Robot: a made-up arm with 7 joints. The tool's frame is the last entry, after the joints.
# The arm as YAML. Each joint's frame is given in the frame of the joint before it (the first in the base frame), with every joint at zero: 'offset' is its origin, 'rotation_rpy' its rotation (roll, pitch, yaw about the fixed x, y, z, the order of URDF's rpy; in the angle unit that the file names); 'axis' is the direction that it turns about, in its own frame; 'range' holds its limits. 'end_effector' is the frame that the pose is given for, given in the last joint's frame.
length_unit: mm
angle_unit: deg
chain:
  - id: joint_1
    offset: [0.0, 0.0, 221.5]
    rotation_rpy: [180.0, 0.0, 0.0]
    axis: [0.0, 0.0, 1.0]
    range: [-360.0, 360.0]
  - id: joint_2
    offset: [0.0, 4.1, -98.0]
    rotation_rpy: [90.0, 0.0, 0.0]
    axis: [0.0, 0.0, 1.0]
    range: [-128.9, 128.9]
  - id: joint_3
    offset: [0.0, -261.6, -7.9]
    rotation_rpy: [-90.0, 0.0, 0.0]
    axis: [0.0, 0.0, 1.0]
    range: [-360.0, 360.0]
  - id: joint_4
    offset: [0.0, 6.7, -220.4]
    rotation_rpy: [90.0, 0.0, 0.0]
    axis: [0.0, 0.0, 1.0]
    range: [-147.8, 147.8]
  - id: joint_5
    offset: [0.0, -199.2, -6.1]
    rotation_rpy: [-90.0, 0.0, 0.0]
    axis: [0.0, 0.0, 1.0]
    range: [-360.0, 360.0]
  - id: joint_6
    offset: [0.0, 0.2, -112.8]
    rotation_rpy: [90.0, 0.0, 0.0]
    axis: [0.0, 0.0, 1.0]
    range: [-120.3, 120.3]
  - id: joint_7
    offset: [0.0, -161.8, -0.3]
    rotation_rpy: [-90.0, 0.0, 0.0]
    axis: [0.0, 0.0, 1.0]
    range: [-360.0, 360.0]
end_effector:
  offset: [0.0, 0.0, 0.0]
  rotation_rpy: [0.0, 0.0, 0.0]
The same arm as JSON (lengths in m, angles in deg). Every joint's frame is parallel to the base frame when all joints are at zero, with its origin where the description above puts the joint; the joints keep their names.
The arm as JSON. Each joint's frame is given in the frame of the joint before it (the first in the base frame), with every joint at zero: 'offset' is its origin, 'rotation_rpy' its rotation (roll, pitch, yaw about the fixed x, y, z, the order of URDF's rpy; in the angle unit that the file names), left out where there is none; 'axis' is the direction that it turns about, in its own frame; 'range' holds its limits. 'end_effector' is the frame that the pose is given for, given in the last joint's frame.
{"length_unit": "m", "angle_unit": "deg", "chain": [
  {"id": "joint_1", "offset": [0.0, 0.0, 0.2215], "axis": "-z", "range": [-360.0, 360.0]},
  {"id": "joint_2", "offset": [0.0, -0.0041, 0.098], "axis": "+y", "range": [-128.9, 128.9]},
  {"id": "joint_3", "offset": [0.0, -0.0079, 0.2616], "axis": "-z", "range": [-360.0, 360.0]},
  {"id": "joint_4", "offset": [0.0, -0.0067, 0.2204], "axis": "+y", "range": [-147.8, 147.8]},
  {"id": "joint_5", "offset": [0.0, -0.0061, 0.1992], "axis": "-z", "range": [-360.0, 360.0]},
  {"id": "joint_6", "offset": [0.0, -0.0002, 0.1128], "axis": "+y", "range": [-120.3, 120.3]},
  {"id": "joint_7", "offset": [0.0, -0.0003, 0.1618], "axis": "-z", "range": [-360.0, 360.0]}
], "end_effector": {"offset": [0.0, 0.0, 0.0], "rotation_rpy": [180.0, 0.0, 0.0]}}

